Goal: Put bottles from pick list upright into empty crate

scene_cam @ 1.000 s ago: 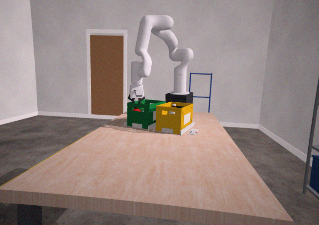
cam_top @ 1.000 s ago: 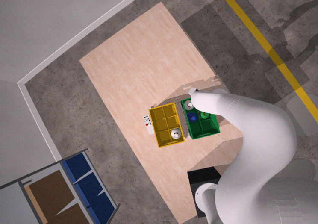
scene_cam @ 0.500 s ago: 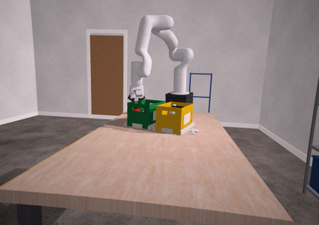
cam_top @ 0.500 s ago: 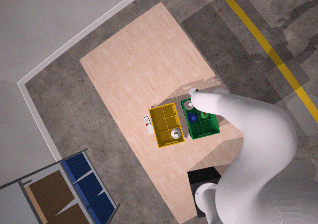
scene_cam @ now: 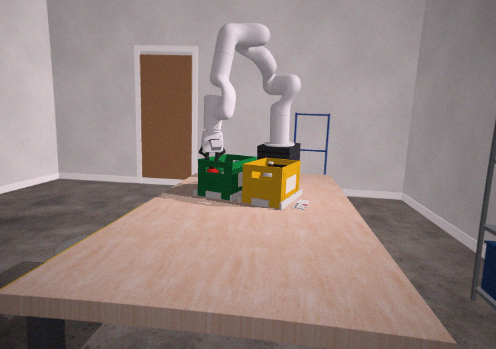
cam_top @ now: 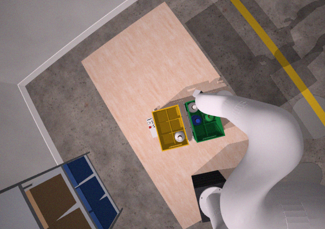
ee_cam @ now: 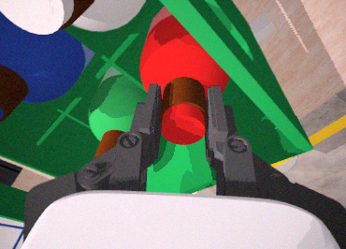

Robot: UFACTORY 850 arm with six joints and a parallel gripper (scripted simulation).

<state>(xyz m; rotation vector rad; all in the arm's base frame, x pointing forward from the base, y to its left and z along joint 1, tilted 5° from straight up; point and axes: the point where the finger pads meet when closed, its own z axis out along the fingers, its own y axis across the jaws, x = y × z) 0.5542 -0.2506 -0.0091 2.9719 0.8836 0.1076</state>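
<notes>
The red-label bottle lies 70 mm below my hand. Also, from my hand: blue-label bottle (110 mm to the left, 70 mm below, 70 mm behind); then green bottle (80 mm behind, 70 mm below, 20 mm to the left); then green crate (70 mm below, 70 mm behind, 60 mm to the left).
</notes>
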